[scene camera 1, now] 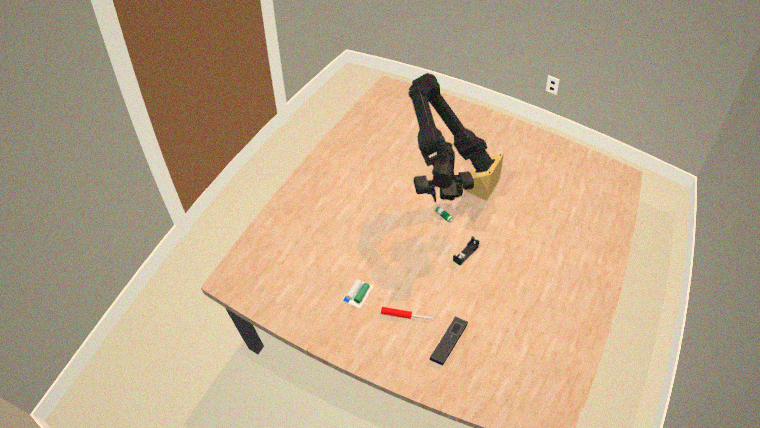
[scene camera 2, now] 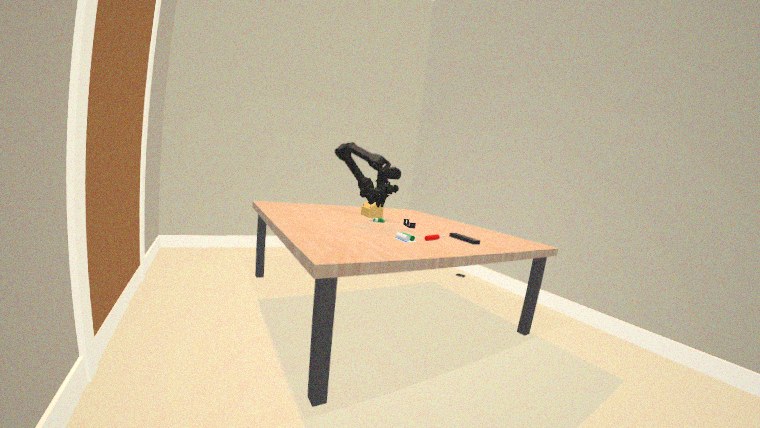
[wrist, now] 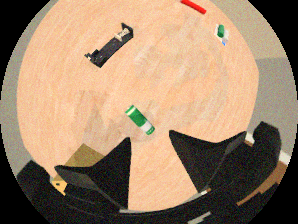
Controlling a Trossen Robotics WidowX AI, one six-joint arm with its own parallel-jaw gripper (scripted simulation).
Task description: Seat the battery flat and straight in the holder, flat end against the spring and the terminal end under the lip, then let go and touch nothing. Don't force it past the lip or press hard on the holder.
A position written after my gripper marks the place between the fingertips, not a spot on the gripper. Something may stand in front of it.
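Observation:
I can see my gripper (scene camera 1: 442, 200), and the wrist view shows that same gripper (wrist: 149, 137) too. There's a black remote (scene camera 1: 447, 343) as well.

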